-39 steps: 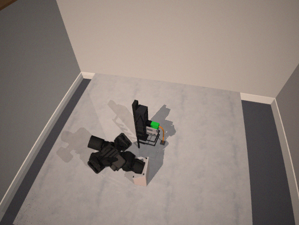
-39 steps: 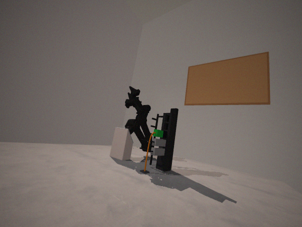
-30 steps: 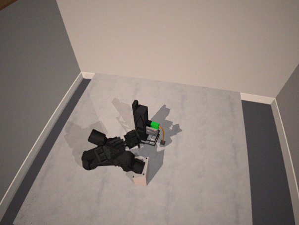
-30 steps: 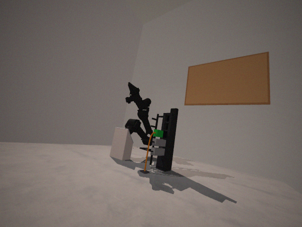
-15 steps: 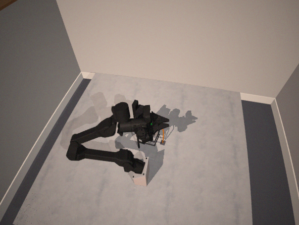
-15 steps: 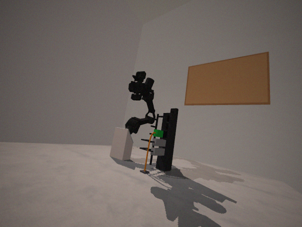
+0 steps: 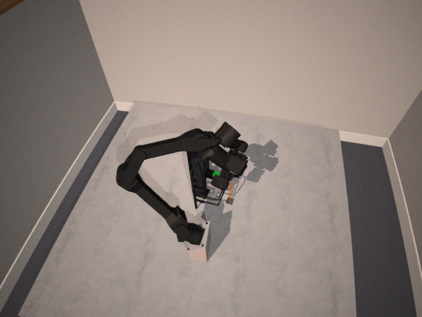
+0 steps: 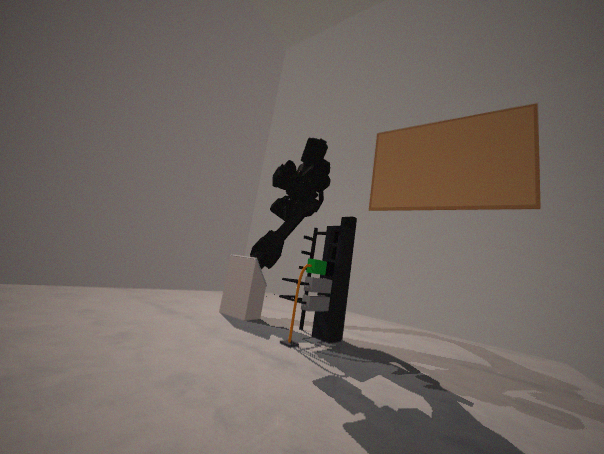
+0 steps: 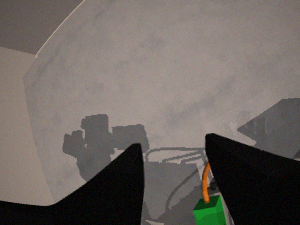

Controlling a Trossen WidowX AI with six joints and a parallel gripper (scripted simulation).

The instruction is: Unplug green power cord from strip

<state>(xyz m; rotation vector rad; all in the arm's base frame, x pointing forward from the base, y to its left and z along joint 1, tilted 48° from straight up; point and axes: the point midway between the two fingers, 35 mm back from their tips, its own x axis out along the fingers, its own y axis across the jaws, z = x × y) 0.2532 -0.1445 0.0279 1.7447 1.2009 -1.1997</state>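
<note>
Now: gripper tip 11 cm to the right of the green plug, 9 cm above it and 2 cm short of it.
</note>
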